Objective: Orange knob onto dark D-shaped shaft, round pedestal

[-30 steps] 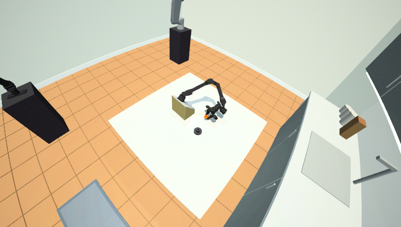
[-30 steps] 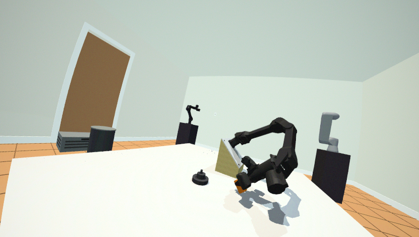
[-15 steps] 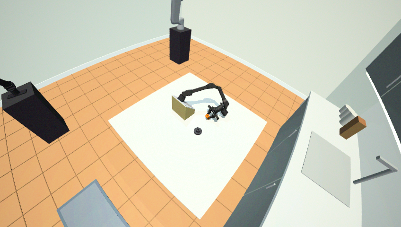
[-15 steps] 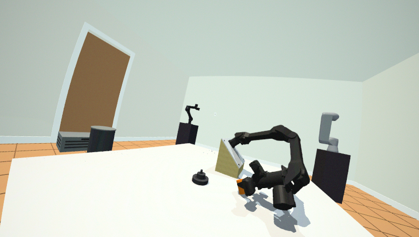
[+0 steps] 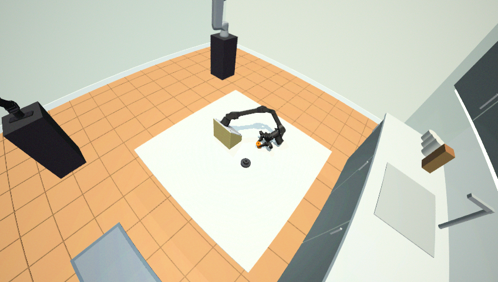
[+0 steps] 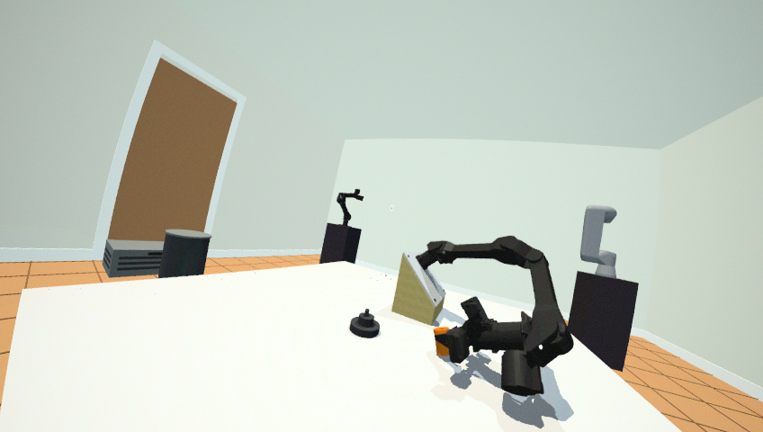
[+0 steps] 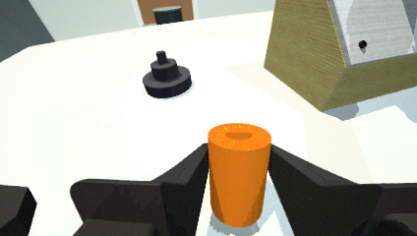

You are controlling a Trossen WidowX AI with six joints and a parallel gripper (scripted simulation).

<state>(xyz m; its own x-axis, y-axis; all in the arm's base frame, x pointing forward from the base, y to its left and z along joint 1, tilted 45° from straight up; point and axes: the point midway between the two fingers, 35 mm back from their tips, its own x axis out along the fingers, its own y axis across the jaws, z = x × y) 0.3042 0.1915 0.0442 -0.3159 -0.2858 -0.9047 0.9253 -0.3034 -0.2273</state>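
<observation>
My gripper tip is 1 cm short of the orange knob, 1 cm to the right of it and 1 cm above it. The rest, counted from my gripper tip: dark round pedestal: 3 cm ahead, 20 cm to the right, 1 cm below.
</observation>
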